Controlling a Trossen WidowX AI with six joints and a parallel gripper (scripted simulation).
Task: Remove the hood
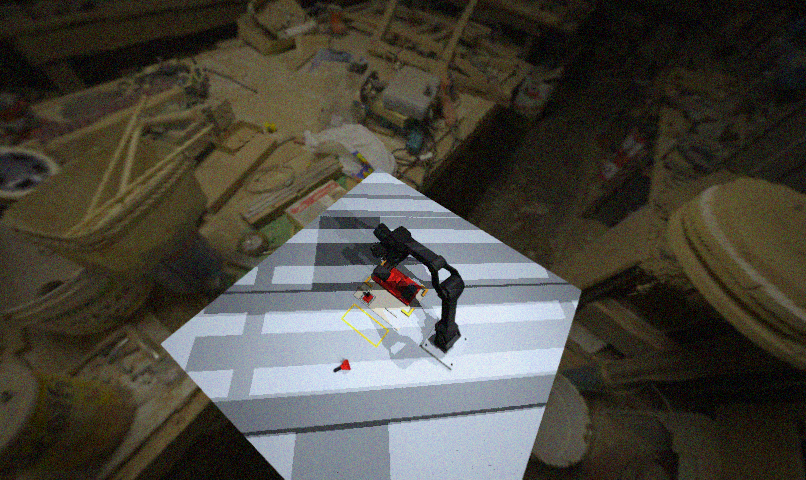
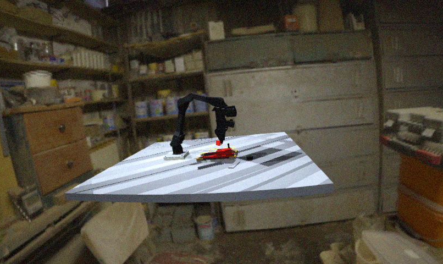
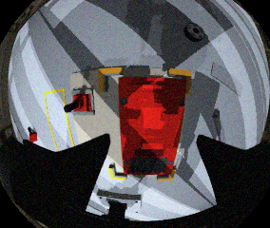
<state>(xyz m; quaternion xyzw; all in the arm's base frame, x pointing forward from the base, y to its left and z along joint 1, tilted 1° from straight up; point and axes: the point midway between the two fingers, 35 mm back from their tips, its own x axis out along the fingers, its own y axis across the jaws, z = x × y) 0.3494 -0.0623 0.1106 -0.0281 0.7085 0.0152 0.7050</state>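
The red hood is 60 mm below my gripper tip. Round my gripper tip: black wheel (170 mm ahead, 80 mm to the right, 90 mm below).
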